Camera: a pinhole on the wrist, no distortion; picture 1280 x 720 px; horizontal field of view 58.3 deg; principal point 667.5 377.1 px. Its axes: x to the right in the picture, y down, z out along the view. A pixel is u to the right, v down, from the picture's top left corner.
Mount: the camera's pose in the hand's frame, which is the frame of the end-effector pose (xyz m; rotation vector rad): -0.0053 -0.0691 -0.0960 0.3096 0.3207 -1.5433
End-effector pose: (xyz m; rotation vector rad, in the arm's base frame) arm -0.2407 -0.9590 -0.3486 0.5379 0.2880 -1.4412
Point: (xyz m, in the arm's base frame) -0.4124 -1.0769 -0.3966
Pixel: outside the picture
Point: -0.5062 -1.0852 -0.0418
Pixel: 554.8 194.2
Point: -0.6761 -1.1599 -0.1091
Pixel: 917.2 377.0
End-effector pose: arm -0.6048 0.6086 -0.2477 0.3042 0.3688 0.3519
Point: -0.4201 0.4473 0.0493
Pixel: 243.7 412.7
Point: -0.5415 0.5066 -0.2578
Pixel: 562.1 565.0
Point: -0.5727 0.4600 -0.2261
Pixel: 646.7 167.4
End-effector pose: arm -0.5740 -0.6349 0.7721 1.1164 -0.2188 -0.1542
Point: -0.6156 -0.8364 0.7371
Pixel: 414.5 405.0
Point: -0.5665 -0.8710 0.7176
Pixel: 536.4 616.1
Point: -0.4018 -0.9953 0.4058
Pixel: outside the picture
